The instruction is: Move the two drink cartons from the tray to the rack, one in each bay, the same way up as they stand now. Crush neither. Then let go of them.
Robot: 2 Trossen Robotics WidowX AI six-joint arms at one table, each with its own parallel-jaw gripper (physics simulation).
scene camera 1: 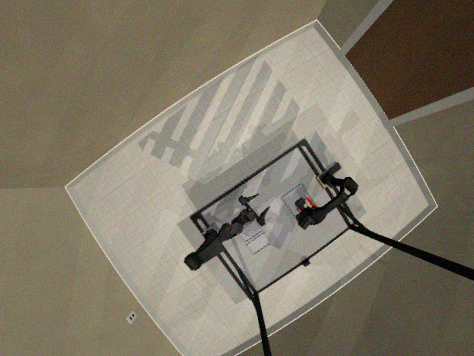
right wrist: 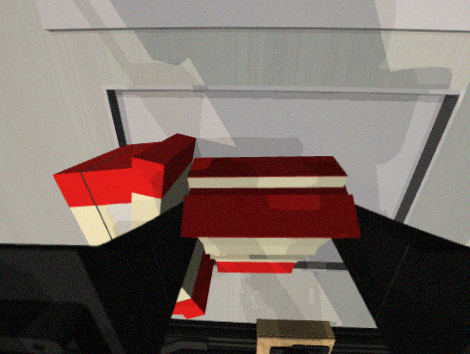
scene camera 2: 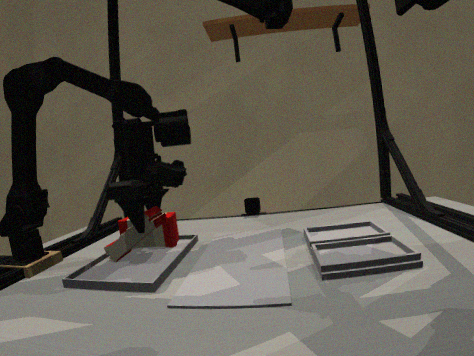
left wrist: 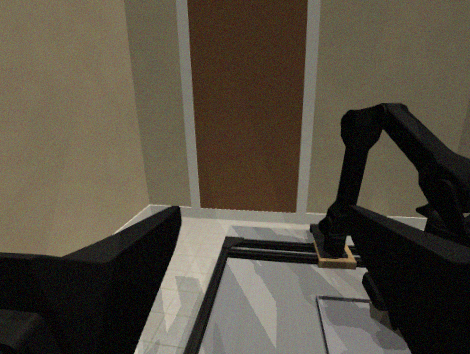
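Where they show: left gripper, fingertip midpoint: (scene camera 1: 264,200) (left wrist: 263,214); right gripper, fingertip midpoint: (scene camera 1: 302,209) (right wrist: 261,201) (scene camera 2: 149,228); left arm's base, origin of the base link: (scene camera 1: 212,234); right arm's base, origin of the base link: (scene camera 1: 325,178) (scene camera 2: 28,258) (left wrist: 333,250).
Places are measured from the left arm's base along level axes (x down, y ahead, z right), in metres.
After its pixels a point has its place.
Observation:
Two red and cream drink cartons are in the grey tray (scene camera 2: 108,284) {z 0.139, x 0.033, y 0.612 m} (right wrist: 114,116) {z 0.383, x 0.031, y 0.526 m} (left wrist: 356,328) {z 0.209, x 0.038, y 0.629 m} at the left of scene camera 2. My right gripper (scene camera 2: 141,226) {z 0.277, x -0.022, y 0.580 m} (right wrist: 261,201) {z 0.277, x -0.022, y 0.580 m} (scene camera 1: 304,209) {z 0.277, x -0.022, y 0.580 m} is shut on one carton (scene camera 2: 134,238) {z 0.245, x -0.011, y 0.600 m} (right wrist: 269,214) {z 0.276, x -0.055, y 0.565 m} and holds it tilted, one end raised and the low end near the tray floor. The other carton (scene camera 2: 170,227) {z 0.327, x -0.008, y 0.550 m} (right wrist: 118,182) {z 0.351, x -0.030, y 0.557 m} is right beside it in the tray. The two-bay rack (scene camera 2: 366,268) {z 0.114, x 0.034, y 0.221 m} lies empty at the right. My left gripper (scene camera 1: 263,202) {z -0.002, x -0.329, y 0.409 m} (left wrist: 263,214) {z -0.002, x -0.329, y 0.409 m} is open and empty, high above the table's middle.
A flat grey mat (scene camera 2: 235,275) {z 0.163, x 0.040, y 0.411 m} lies between the tray and the rack. Black frame posts (scene camera 2: 378,106) {z 0.534, x -0.257, y -0.055 m} stand at the table's corners. A small black cube (scene camera 2: 252,205) {z 0.598, x 0.011, y 0.360 m} sits at the back edge. A wooden board with hooks (scene camera 2: 306,18) hangs overhead.

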